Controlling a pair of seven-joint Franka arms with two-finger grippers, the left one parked.
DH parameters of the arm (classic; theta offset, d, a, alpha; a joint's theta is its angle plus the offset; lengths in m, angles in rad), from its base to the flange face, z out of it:
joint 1: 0 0.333 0 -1.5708
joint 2: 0 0 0 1.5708
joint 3: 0 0.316 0.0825 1.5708
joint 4: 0 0 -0.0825 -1.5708
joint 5: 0 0.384 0 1.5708
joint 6: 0 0 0.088 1.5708
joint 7: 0 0.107 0 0
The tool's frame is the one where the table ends.
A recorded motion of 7 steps. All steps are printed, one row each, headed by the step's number.
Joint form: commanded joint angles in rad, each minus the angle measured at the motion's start. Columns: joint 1, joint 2, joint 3, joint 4, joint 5, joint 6, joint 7.
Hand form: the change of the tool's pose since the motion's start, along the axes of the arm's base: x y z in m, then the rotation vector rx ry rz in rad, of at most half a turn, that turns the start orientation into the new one. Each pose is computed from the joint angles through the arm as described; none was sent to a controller.
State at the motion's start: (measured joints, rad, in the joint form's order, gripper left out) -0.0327 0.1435 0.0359 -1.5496 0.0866 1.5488 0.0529
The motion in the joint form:
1: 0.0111 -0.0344 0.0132 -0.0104 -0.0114 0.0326 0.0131
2: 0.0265 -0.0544 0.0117 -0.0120 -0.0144 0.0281 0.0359
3: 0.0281 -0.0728 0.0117 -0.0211 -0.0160 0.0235 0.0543
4: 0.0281 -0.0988 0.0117 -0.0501 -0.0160 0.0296 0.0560
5: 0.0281 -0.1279 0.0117 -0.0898 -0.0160 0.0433 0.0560
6: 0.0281 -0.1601 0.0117 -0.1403 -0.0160 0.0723 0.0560
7: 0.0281 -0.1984 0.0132 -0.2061 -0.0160 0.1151 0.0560
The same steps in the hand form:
1: -0.0052 0.0126 0.0177 -0.0121 -0.0556 0.0097
2: -0.0110 0.0205 0.0282 -0.0179 -0.0678 0.0017
3: -0.0167 0.0213 0.0342 -0.0220 -0.0711 -0.0144
4: -0.0242 0.0213 0.0358 -0.0233 -0.0741 -0.0164
5: -0.0325 0.0212 0.0346 -0.0247 -0.0772 -0.0174
6: -0.0406 0.0211 0.0309 -0.0259 -0.0878 -0.0195
7: -0.0501 0.0216 0.0241 -0.0274 -0.1031 -0.0211

